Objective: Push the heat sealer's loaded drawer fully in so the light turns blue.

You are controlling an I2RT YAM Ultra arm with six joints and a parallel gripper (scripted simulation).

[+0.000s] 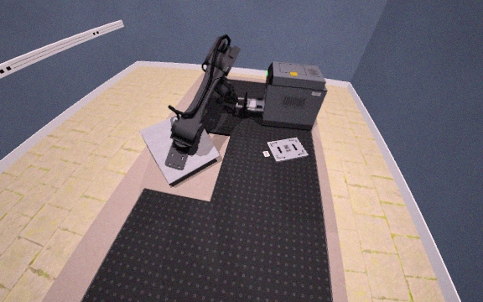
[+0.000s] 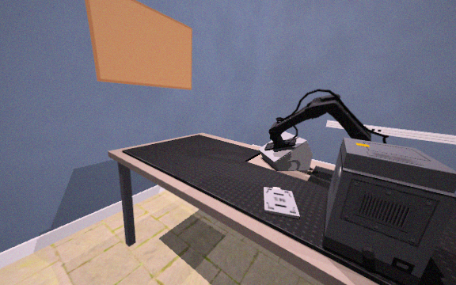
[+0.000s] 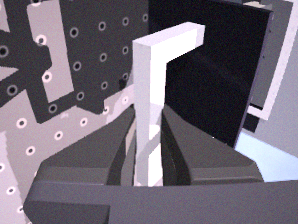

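My gripper is now 100 mm short of the sealer drawer, 10 mm to the left of it and 10 mm above it. Also, from my hand: white tag 300 mm to the right, 140 mm ahead, 80 mm below.
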